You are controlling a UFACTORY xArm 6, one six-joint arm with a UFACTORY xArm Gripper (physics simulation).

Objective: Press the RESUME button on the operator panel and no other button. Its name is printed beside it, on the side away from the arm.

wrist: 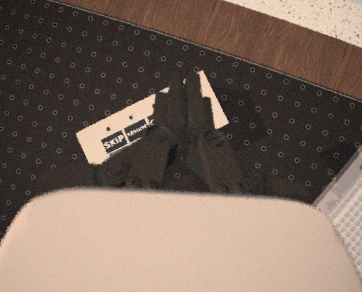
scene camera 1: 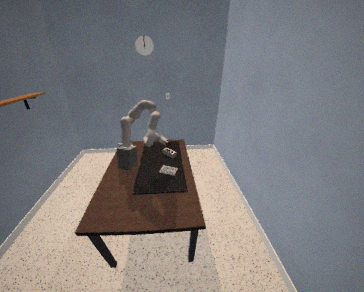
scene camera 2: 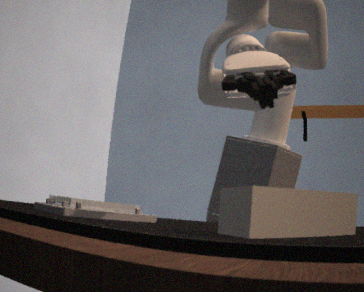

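Pixels of known places: gripper, fingertip midpoint: [wrist: 181,92] [scene camera 1: 171,143] [scene camera 2: 266,96]; arm's base, origin of the base link: [scene camera 1: 126,147] [scene camera 2: 266,145].
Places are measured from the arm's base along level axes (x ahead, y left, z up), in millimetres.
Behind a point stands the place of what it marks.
The operator panel [scene camera 1: 169,152] @(x 448, y 81, z -150 mm) [scene camera 2: 300,212] @(x 486, y 116, z -168 mm) [wrist: 88,144] @(x 410, y 170, z -143 mm) is a pale box on the black mat. In the wrist view its printed names SKIP [wrist: 114,142] @(x 421, y 141, z -143 mm) and RESUME [wrist: 136,131] @(x 441, y 120, z -143 mm) show, the second partly cut off by the fingers. The buttons and the other names are hidden behind the gripper. My gripper [scene camera 2: 268,105] @(x 470, y 71, z -32 mm) [wrist: 181,92] @(x 470, y 71, z -32 mm) is shut with nothing between the fingers. In scene camera 2 the fingertips are clearly above the panel's top, apart from it. In the wrist view they overlap the panel, to the right of RESUME.
A flat white tray-like object with a fine grid [scene camera 1: 168,170] @(x 418, y -222, z -170 mm) [scene camera 2: 100,210] @(x 449, y -163, z -183 mm) [wrist: 350,215] @(x 420, y -167, z -170 mm) lies on the mat [scene camera 1: 150,186] @(x 244, y -397, z -195 mm) [wrist: 45,75] @(x 481, y 292, z -196 mm) beside the panel. The wooden table [scene camera 1: 120,215] @(x 29, y -663, z -209 mm) [wrist: 200,32] @(x 612, y 91, z -209 mm) extends past the mat's edge. The arm's grey base block [scene camera 1: 127,158] @(x 12, y -106, z -74 mm) [scene camera 2: 245,165] @(x 66, y -38, z -60 mm) stands behind the panel in scene camera 2.
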